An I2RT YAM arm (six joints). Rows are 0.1 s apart.
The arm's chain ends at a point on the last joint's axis. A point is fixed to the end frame.
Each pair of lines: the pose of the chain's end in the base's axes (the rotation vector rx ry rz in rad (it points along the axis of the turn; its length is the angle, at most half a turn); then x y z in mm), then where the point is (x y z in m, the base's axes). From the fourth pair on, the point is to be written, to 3 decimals.
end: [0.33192 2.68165 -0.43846 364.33 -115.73 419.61]
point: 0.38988 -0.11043 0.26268
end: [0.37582 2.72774 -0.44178 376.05 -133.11 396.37]
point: 0.39471 -0.12628 0.23854
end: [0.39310 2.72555 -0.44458 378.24 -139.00 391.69]
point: 0.39719 -0.13239 0.23388
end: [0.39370 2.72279 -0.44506 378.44 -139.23 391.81]
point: 0.398 -0.133 0.234
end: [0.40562 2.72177 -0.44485 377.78 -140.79 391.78]
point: 0.397 -0.134 0.234
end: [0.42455 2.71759 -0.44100 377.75 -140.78 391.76]
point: 0.398 -0.134 0.234
